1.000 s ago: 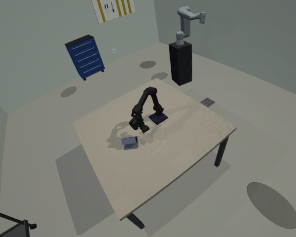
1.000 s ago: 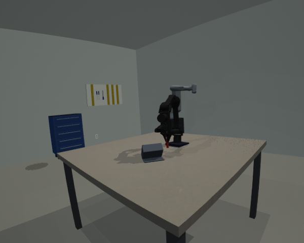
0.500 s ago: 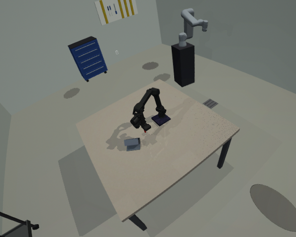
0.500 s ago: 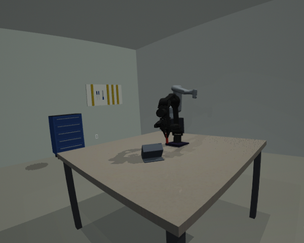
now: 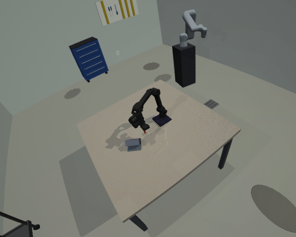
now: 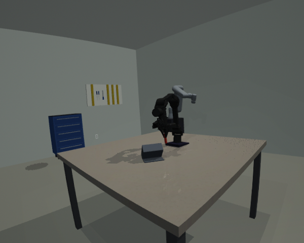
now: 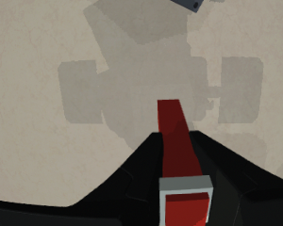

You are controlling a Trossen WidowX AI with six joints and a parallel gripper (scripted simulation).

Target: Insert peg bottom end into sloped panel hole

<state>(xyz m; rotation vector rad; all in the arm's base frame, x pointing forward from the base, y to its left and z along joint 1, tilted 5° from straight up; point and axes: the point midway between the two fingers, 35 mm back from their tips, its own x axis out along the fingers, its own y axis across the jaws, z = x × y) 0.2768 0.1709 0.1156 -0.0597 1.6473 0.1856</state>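
Right now my gripper tip is 13 cm short of the grey sloped panel, 7 cm above it and 2 cm to the right of it. From my gripper tip the other things lie so: red square peg: 2 cm above.
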